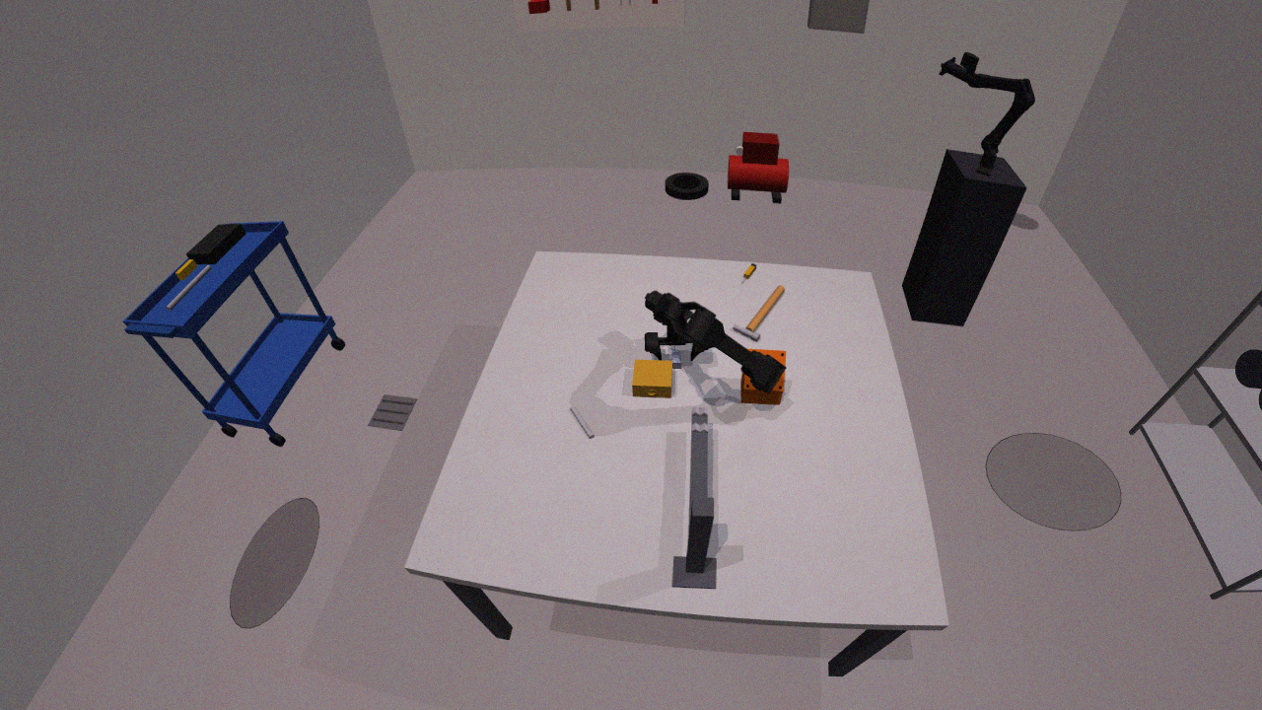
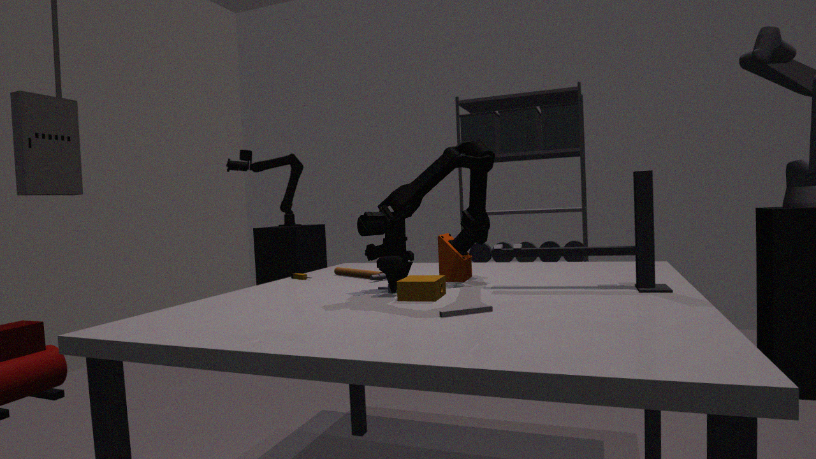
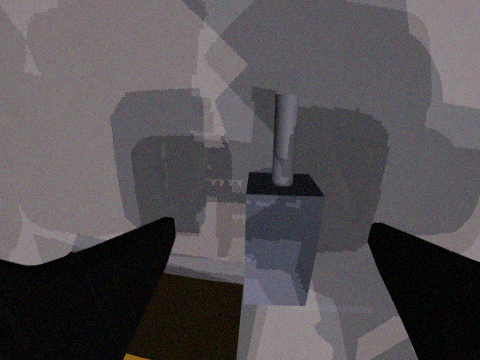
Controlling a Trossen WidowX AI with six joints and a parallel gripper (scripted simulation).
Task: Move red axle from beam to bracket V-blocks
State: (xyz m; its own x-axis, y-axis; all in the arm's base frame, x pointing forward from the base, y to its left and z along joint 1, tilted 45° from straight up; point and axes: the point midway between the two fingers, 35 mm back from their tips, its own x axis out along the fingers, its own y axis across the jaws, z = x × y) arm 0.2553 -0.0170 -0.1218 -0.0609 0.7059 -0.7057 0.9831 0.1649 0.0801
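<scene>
My gripper tip is 10 cm to the right of the yellow beam, 6 cm short of it and 2 cm below it. The rest, counted from my gripper tip: flat grey bar: 27 cm to the left, 23 cm ahead; small grey block: 2 cm to the right.
</scene>
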